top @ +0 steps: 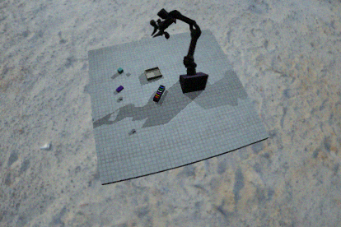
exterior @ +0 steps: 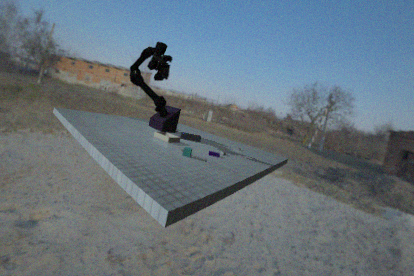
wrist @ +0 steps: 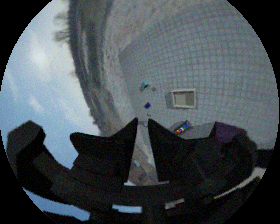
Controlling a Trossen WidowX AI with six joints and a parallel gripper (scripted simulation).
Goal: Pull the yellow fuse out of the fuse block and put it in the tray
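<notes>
Now: gripper tip 340 mm above the yellow fuse, 320 mm to the right of it and 80 mm short of it. Round my gripper tip: purple block 360 mm below, 350 mm ahead, 130 mm to the left; tray 360 mm below, 80 mm to the left, 30 mm ahead; teal cube 340 mm below, 290 mm ahead, 50 mm to the right.
</notes>
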